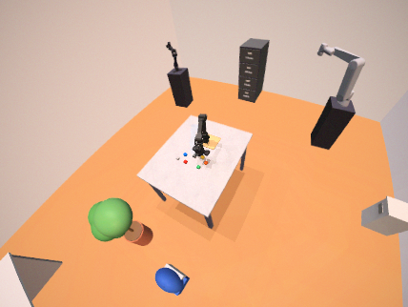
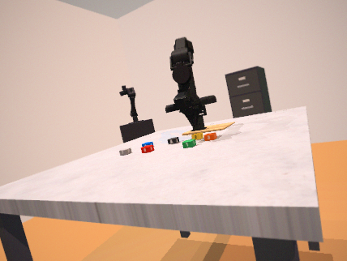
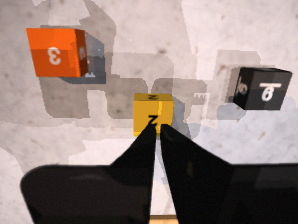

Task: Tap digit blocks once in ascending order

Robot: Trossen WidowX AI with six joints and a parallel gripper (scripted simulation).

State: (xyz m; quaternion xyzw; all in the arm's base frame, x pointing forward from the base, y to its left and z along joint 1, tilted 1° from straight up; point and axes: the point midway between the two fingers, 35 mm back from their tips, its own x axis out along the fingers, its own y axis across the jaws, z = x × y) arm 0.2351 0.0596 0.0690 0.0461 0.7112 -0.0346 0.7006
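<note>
The yellow block lies 10 mm behind my gripper tip and 40 mm below it. Round my gripper tip: orange block 50 mm ahead, 70 mm to the left, 40 mm below; green block 130 mm ahead, 10 mm to the left, 40 mm below; black block 10 mm ahead, 90 mm to the right, 40 mm below.
</note>
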